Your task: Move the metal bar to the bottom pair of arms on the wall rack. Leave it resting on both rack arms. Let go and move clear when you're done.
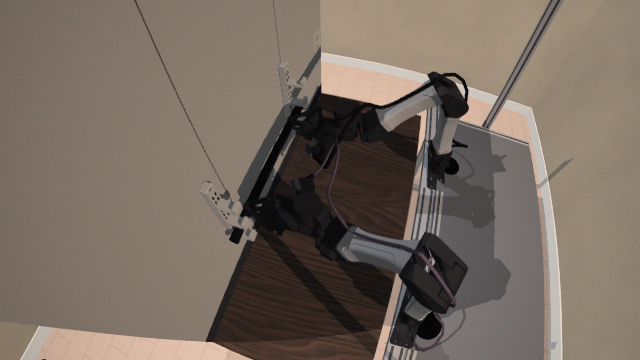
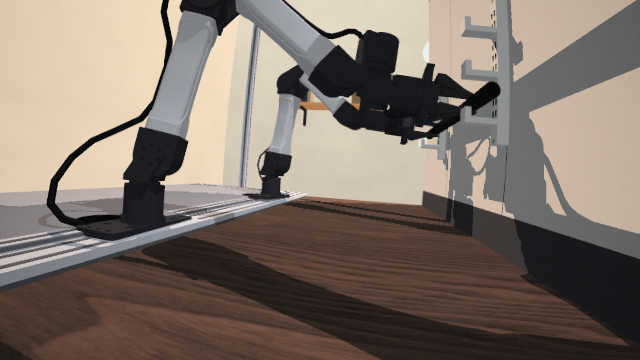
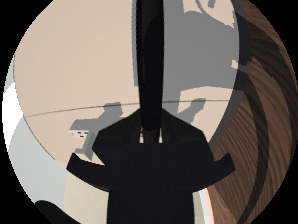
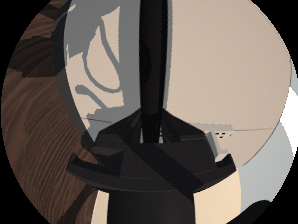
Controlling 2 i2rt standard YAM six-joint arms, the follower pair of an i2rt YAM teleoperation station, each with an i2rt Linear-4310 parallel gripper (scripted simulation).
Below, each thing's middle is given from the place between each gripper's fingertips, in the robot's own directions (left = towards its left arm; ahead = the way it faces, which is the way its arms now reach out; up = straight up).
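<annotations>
Black metal bar (image 1: 270, 162): 15 cm to the right of my left hand (image 1: 245, 207).
My right hand: 15 cm to the right of the black metal bar.
</annotations>
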